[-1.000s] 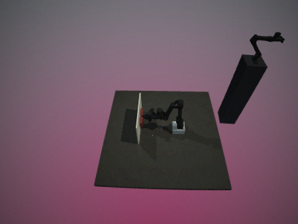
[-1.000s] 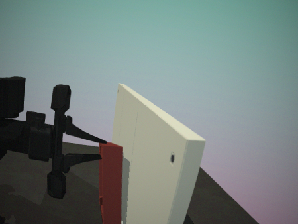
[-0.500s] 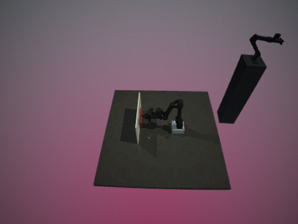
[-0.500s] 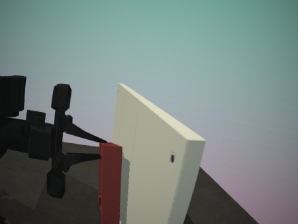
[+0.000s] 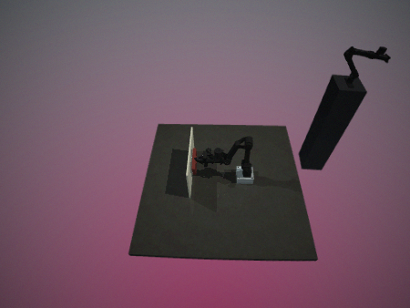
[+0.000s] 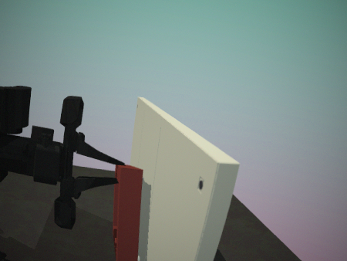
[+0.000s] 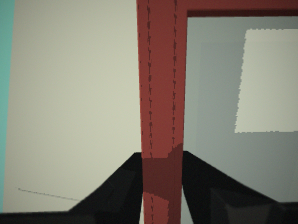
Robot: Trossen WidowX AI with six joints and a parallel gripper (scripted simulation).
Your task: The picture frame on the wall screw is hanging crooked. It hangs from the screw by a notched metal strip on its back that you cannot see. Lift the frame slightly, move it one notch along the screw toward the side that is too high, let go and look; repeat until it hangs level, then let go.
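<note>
Right now my gripper tip is 5 cm above the picture frame, 2 cm to the left of it and 1 cm short of it. Also, from my gripper tip: cream wall panel 6 cm below, 3 cm ahead, 2 cm to the right.
</note>
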